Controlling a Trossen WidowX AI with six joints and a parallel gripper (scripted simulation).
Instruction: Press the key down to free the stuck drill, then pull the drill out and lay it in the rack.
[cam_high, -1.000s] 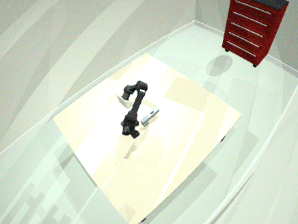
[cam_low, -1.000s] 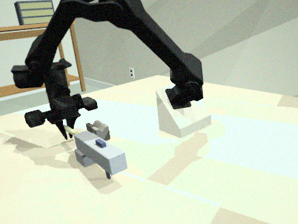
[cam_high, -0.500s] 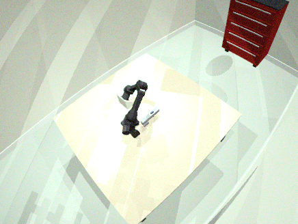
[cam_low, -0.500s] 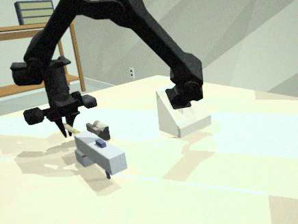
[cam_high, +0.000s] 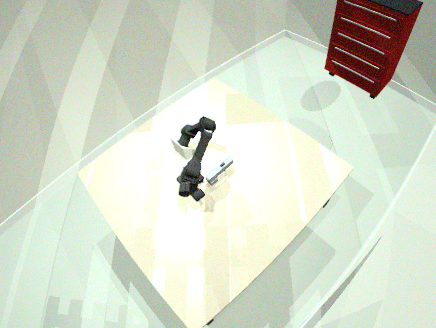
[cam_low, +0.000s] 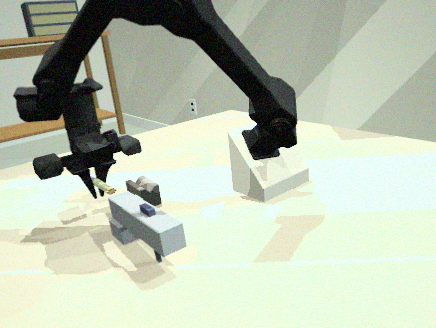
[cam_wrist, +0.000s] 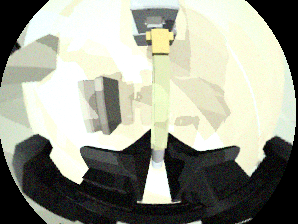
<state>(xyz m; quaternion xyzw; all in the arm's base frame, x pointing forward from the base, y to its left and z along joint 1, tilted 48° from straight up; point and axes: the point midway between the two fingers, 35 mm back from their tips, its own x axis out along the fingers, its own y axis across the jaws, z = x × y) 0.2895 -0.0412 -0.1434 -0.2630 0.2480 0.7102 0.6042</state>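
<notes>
Right now the drill is 40 mm to the left of my gripper tip and 40 mm above it. Also, from my gripper tip: blue key: 230 mm to the left, 30 mm above, 20 mm behind; grey block: 200 mm to the left, 20 mm behind, 20 mm above; grey rack: 80 mm behind, 30 mm to the left, 10 mm below.
</notes>
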